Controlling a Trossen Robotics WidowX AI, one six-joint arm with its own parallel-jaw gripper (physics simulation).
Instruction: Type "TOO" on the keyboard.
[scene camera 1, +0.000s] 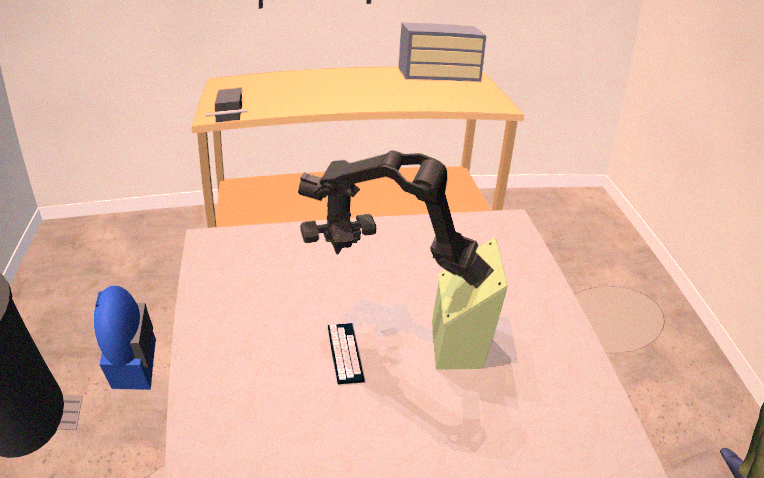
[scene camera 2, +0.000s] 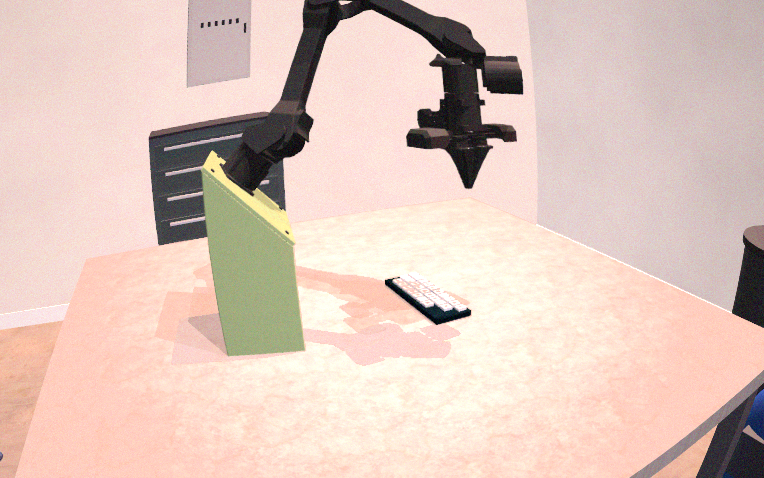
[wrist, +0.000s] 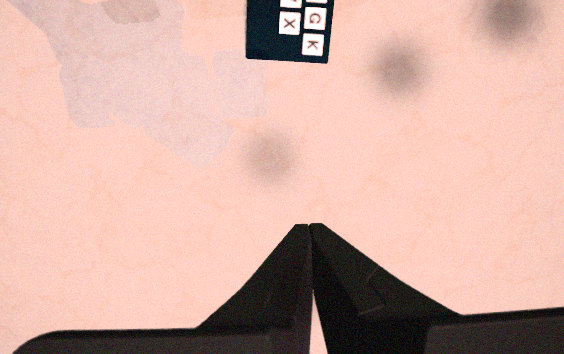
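Pixels of known places: gripper, between the fingertips: (scene camera 1: 337, 253) (scene camera 2: 468, 188) (wrist: 308, 236); arm's base, origin of its link: (scene camera 1: 480, 274) (scene camera 2: 235, 180).
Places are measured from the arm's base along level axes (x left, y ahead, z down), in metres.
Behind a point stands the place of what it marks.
Note:
A small dark keyboard (scene camera 1: 345, 353) {x -0.114, y 0.315, z 0.254 m} (scene camera 2: 428, 298) {x -0.145, y 0.296, z 0.256 m} with white keys lies flat on the table. In the wrist view one end of the keyboard (wrist: 270, 42) {x -0.209, y 0.266, z 0.258 m} shows at the top edge, with the keys X, G and K readable; the rest is outside that view. The T and O keys cannot be made out. My gripper (scene camera 1: 338, 250) {x -0.261, y 0.267, z 0.030 m} (scene camera 2: 468, 187) {x -0.261, y 0.267, z 0.030 m} (wrist: 308, 236) {x -0.261, y 0.267, z 0.030 m} is shut and empty, its fingertips together and pointing down. It hangs high above the table, apart from the keyboard, and in the wrist view the tips are below the keyboard's end.
The arm's green pedestal (scene camera 1: 464, 338) {x 0.067, y 0.068, z 0.141 m} (scene camera 2: 256, 298) {x -0.096, y -0.034, z 0.170 m} stands on the table (scene camera 1: 253, 417) {x -0.018, y 0.635, z 0.270 m} (scene camera 2: 394, 417) {x -0.371, y -0.008, z 0.270 m} beside the keyboard. A wooden bench (scene camera 1: 338, 95) with a drawer box (scene camera 1: 445, 55) is behind the table. A blue object (scene camera 1: 117, 326) and a black cylinder (scene camera 1: 25, 388) stand on the left in scene camera 1.

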